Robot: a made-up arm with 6 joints. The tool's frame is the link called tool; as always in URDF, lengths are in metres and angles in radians. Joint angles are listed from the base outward.
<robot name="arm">
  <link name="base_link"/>
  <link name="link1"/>
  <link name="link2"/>
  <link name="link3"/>
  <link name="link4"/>
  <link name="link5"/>
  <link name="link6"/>
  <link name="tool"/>
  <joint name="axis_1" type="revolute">
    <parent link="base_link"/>
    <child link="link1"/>
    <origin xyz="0.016 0.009 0.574" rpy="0 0 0"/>
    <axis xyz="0 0 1"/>
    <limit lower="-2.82" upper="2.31"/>
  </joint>
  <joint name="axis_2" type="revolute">
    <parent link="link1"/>
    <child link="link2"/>
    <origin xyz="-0.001 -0.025 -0.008" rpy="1.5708 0 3.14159"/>
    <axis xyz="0 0 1"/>
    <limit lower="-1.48" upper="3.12"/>
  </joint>
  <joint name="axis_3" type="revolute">
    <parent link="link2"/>
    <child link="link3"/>
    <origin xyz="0.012 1.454 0.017" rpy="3.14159 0 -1.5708"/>
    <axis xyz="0 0 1"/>
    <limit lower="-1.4" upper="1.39"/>
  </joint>
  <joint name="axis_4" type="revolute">
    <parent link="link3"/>
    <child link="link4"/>
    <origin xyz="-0.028 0.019 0.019" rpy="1.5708 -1.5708 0"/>
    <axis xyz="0 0 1"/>
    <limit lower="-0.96" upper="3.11"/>
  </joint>
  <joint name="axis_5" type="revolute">
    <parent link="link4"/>
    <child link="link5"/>
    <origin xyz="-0.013 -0.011 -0.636" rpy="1.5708 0 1.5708"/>
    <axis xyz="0 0 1"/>
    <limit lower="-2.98" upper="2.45"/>
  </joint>
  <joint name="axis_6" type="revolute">
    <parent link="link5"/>
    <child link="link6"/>
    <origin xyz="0.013 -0.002 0.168" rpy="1.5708 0 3.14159"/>
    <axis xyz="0 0 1"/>
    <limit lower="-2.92" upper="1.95"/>
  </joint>
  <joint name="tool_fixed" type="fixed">
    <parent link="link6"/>
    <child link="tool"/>
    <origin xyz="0.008 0.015 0.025" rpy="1.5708 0 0"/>
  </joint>
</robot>
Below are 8 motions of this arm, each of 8 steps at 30 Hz.
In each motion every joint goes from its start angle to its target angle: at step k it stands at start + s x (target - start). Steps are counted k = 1, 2, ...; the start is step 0. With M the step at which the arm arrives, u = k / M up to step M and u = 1 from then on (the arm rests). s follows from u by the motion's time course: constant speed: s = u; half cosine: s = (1 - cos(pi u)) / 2; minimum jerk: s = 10 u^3 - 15 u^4 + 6 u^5.
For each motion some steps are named. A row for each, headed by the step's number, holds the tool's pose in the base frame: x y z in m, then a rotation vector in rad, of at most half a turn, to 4 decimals.
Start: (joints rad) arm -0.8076 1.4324 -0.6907 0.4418 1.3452 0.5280
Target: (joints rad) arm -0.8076 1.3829 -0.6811 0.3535 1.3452 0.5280
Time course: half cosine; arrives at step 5
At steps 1, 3, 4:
1: 0.6816 -0.9701 0.2037 -0.7653 1.9013 1.5304
3: 0.6839 -0.9754 0.2389 -0.7410 1.9387 1.4666
4: 0.6847 -0.9774 0.2547 -0.7298 1.9543 1.4378

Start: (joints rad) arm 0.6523 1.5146 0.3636 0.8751 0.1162 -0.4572
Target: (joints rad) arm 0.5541 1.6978 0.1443 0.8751 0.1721 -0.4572
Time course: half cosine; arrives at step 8
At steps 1, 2, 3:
1: 1.5637 1.0016 0.1255 1.4539 -1.5084 -1.7925
2: 1.5567 0.9719 0.0804 1.4018 -1.5141 -1.7929
3: 1.5433 0.9267 0.0149 1.3238 -1.5211 -1.7934

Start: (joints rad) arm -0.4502 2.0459 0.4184 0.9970 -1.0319 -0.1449
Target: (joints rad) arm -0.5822 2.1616 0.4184 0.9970 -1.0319 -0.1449
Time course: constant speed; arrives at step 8
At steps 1, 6, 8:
1: 1.2317 -0.7267 -0.7637 -0.5374 -1.7052 -1.2056
6: 1.0819 -0.7723 -0.8626 -0.6233 -1.6193 -1.2618
8: 1.0206 -0.7840 -0.9001 -0.6558 -1.5836 -1.2848

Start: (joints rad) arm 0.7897 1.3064 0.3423 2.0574 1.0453 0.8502
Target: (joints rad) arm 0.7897 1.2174 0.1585 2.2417 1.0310 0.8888
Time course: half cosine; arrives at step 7
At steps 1, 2, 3, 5, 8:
1: 1.3341 1.3890 0.5537 2.2495 1.0301 0.3714
2: 1.3228 1.3834 0.5634 2.2222 1.0542 0.3773
3: 1.3059 1.3748 0.5773 2.1827 1.0893 0.3855
5: 1.2686 1.3544 0.6068 2.0996 1.1645 0.4020
8: 1.2513 1.3443 0.6199 2.0626 1.1983 0.4089

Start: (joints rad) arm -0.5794 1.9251 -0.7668 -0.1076 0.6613 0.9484
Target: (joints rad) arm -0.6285 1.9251 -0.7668 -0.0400 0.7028 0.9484
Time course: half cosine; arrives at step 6
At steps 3, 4, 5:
3: 0.5691 -0.6108 -0.2039 -0.0603 -1.6236 -2.1374
4: 0.5622 -0.6185 -0.2061 -0.0438 -1.6277 -2.1518
5: 0.5571 -0.6240 -0.2078 -0.0317 -1.6308 -2.1624

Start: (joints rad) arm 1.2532 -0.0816 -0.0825 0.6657 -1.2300 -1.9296
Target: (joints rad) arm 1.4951 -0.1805 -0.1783 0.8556 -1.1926 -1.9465
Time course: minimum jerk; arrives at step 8
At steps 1, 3, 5, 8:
1: 0.3002 0.4585 2.1385 -0.1162 1.3019 1.8990
3: 0.2575 0.4405 2.1401 -0.2079 1.2821 1.9376
5: 0.1911 0.4016 2.1400 -0.3662 1.2363 2.0045
8: 0.1557 0.3737 2.1382 -0.4622 1.2009 2.0452

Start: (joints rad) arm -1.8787 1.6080 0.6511 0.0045 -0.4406 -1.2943
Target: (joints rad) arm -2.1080 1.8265 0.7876 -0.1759 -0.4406 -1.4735
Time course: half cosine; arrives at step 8
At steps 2, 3, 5, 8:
2: -0.7628 -1.6514 -0.0326 1.4114 -0.0565 -0.1127
3: -0.8180 -1.6082 -0.0913 1.4160 -0.1401 -0.1704
5: -0.9359 -1.4928 -0.2282 1.4168 -0.3379 -0.3079
8: -1.0168 -1.3877 -0.3365 1.4070 -0.4977 -0.4199

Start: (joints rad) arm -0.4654 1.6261 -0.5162 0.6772 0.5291 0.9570
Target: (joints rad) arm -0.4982 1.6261 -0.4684 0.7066 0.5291 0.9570
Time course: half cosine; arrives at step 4
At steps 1, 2, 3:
1: 1.0375 -0.6921 -0.1005 1.1447 -1.3304 -1.8686
2: 1.0399 -0.7082 -0.1050 1.1609 -1.3445 -1.8621
3: 1.0421 -0.7244 -0.1091 1.1768 -1.3587 -1.8551

